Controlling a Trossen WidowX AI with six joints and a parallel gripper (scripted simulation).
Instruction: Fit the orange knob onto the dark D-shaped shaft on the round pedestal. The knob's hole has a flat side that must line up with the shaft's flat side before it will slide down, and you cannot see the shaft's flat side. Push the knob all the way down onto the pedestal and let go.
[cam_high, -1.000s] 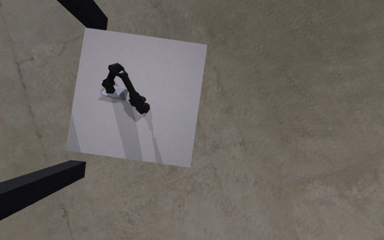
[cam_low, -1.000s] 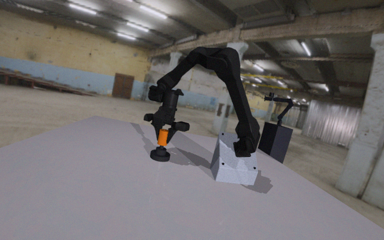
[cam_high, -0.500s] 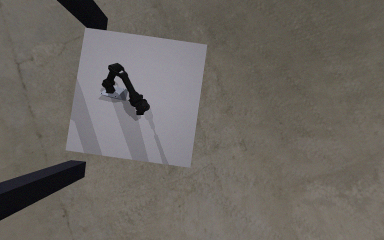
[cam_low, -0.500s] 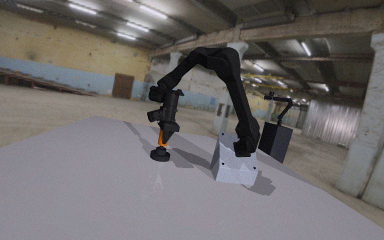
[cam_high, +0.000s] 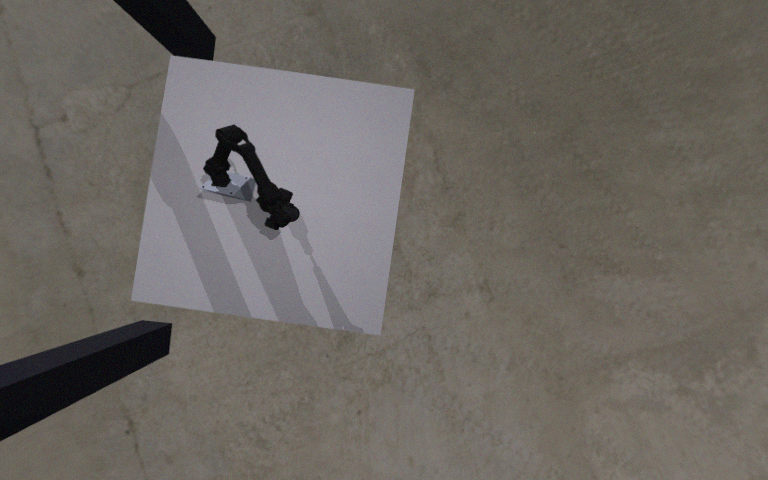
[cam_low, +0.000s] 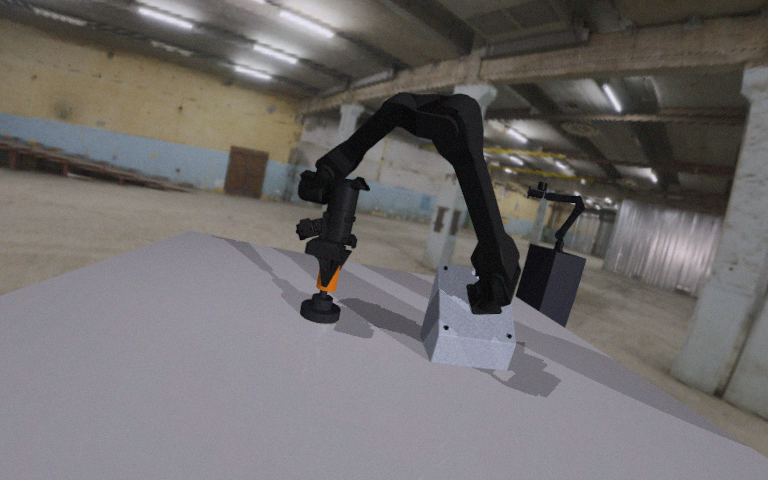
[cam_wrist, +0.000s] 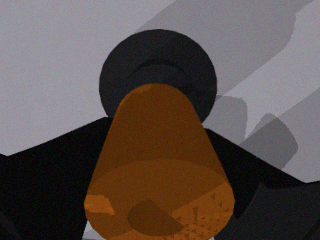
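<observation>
Now: gripper tip 2 cm below the orange knob. From my gripper tip the other things lie so: dark round pedestal (4 cm below).
</observation>
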